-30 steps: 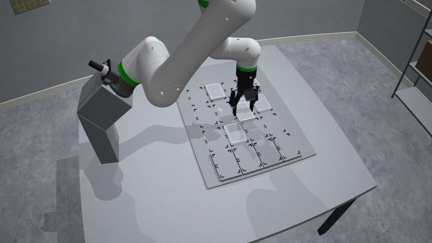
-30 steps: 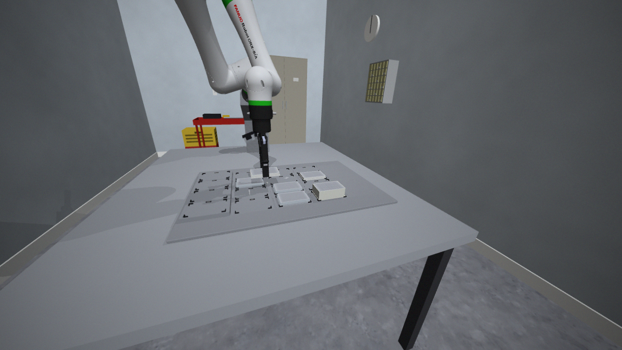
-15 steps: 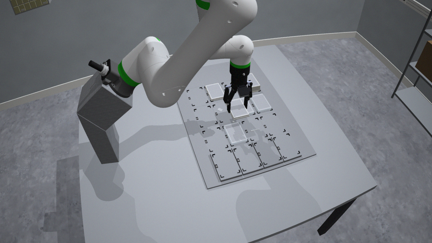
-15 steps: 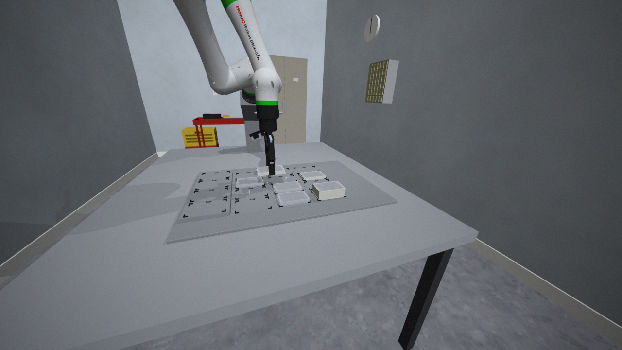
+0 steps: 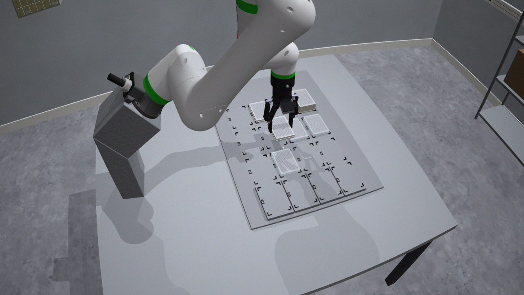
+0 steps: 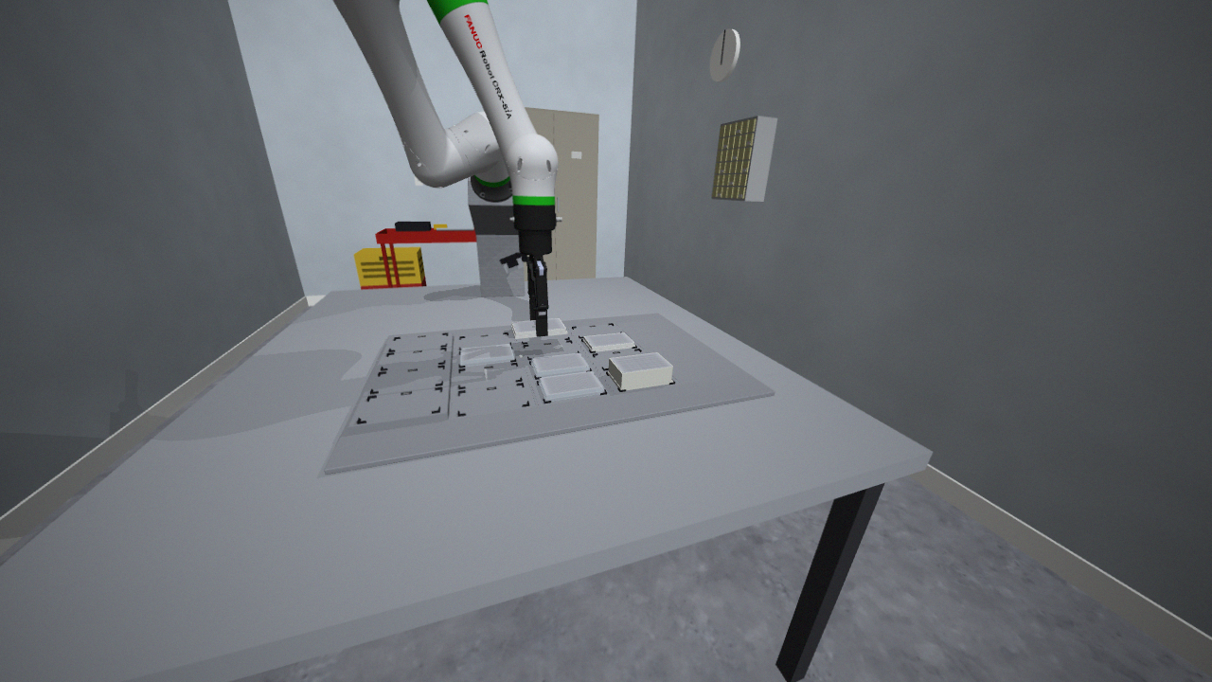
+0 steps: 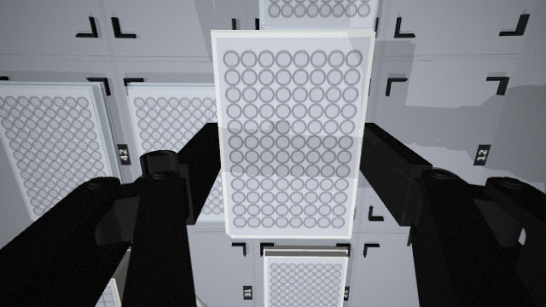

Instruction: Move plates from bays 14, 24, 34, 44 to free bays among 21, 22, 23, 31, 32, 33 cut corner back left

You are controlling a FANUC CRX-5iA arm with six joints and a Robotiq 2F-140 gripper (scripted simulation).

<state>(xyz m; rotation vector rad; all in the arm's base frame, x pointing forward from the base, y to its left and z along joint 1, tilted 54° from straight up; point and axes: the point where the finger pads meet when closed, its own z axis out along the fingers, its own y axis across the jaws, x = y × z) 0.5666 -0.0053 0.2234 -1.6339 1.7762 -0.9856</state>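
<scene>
Right now the small white square is 30 mm behind my hand, 70 mm to the left of it and 100 mm below it. Round my hand: small white disc: 10 mm behind, 50 mm to the right, 100 mm below; sealed deep-well block: 230 mm ahead, 150 mm to the left, 80 mm below; thin white rod: 50 mm ahead, 150 mm to the right, 90 mm below.
</scene>
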